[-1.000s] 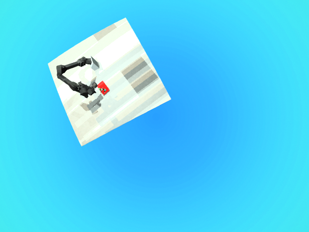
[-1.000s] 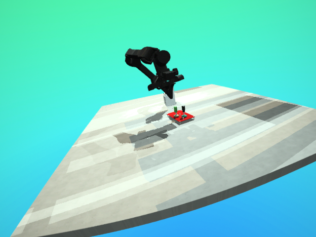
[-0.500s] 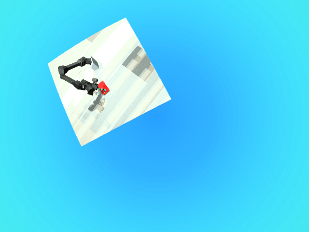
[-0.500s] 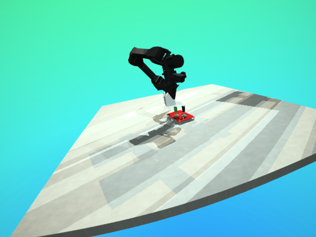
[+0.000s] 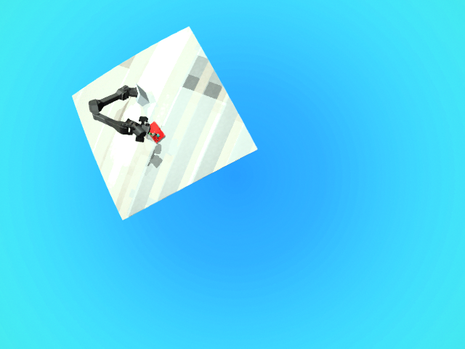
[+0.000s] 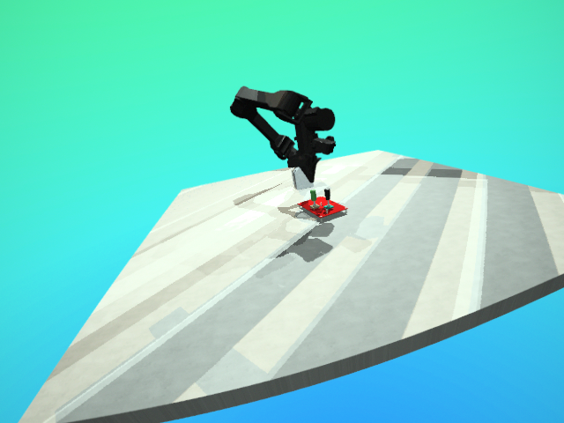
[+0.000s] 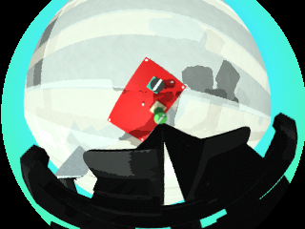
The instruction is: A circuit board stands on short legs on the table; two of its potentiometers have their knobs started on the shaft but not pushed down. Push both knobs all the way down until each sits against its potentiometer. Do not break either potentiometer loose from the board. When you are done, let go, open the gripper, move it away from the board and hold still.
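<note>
The green knob lies 4 cm below my gripper tip. The rest, counted from my gripper tip: black knob: 2 cm ahead, 4 cm to the left, 4 cm below.
</note>
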